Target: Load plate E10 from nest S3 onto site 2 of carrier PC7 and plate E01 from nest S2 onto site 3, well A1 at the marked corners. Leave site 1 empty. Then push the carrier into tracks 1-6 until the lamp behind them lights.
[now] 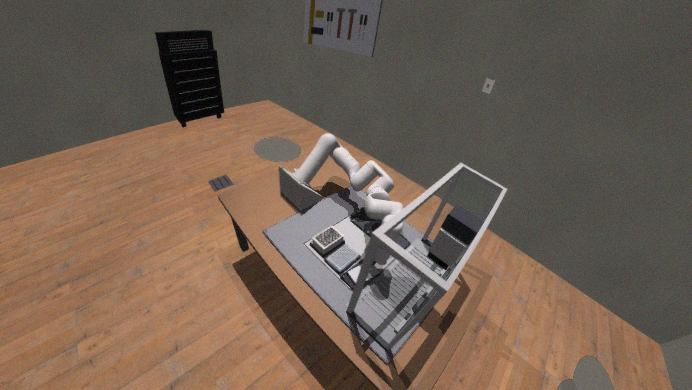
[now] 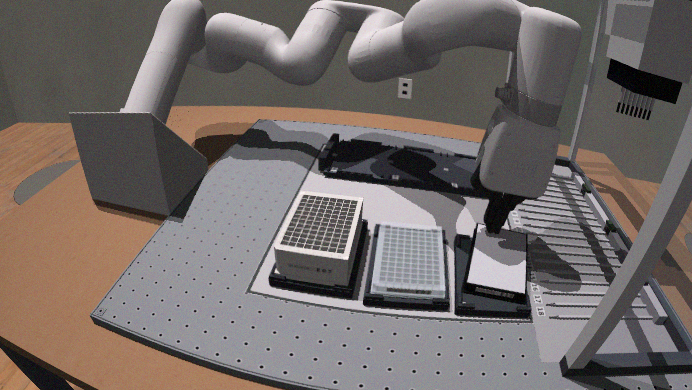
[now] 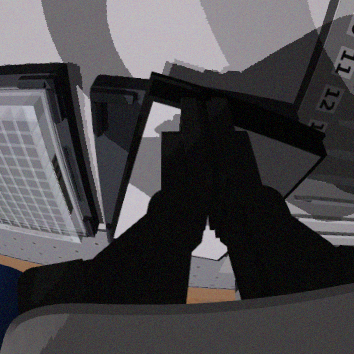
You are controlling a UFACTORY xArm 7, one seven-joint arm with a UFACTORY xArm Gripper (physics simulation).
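Places are measured from the arm's base along level axes (x ahead, y left, z up), in millimetres.
Pixels of known places: gripper, between the fingertips: (image 2: pixel 491 227) (image 3: pixel 200 126); arm's base, origin of its link: (image 1: pixel 300 180) (image 2: pixel 138 135).
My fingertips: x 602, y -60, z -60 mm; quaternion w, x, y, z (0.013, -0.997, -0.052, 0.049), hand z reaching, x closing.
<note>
Ahead of a thing's pixels: the offset from my fingertips to its top centre. "spot": to the spot under its first point. Level surfaces: height alone.
My gripper (image 2: pixel 494 229) (image 3: pixel 200 126) is shut with nothing between its fingertips, which are low over or on the far end of a white-topped plate @(dx +7, dy -58, dz -1 mm) (image 2: pixel 500 267) (image 3: pixel 137 210). That plate sits skewed and tilted on the right nest @(spot: dx -42, dy -87, dz -17 mm) (image 2: pixel 463 275) (image 3: pixel 116 155), overhanging it at the right. A clear-lidded plate @(dx -113, dy -65, dz -6 mm) (image 1: pixel 343 257) (image 2: pixel 410 260) (image 3: pixel 22 165) sits on the middle nest @(dx -113, dy -65, dz -14 mm) (image 2: pixel 406 301). A tall off-white deep-well plate @(dx -223, dy -60, dz +22 mm) (image 1: pixel 328 238) (image 2: pixel 322 225), apparently marked E07, sits on the left nest. The other labels are unreadable. The long dark carrier @(dx -112, dy +202, dz -2 mm) (image 2: pixel 370 162) lies behind, its right end hidden by the arm; no plate shows on it.
Numbered tracks @(spot: dx +211, dy +130, dz -29 mm) (image 2: pixel 575 210) lie to the right of the right nest. A grey frame post (image 2: pixel 605 320) stands at the front right. A pipetting head @(dx +224, dy +63, dz +263 mm) (image 2: pixel 645 82) hangs above the tracks. The perforated grey deck @(dz -32 mm) (image 2: pixel 200 280) runs in front of the nests.
</note>
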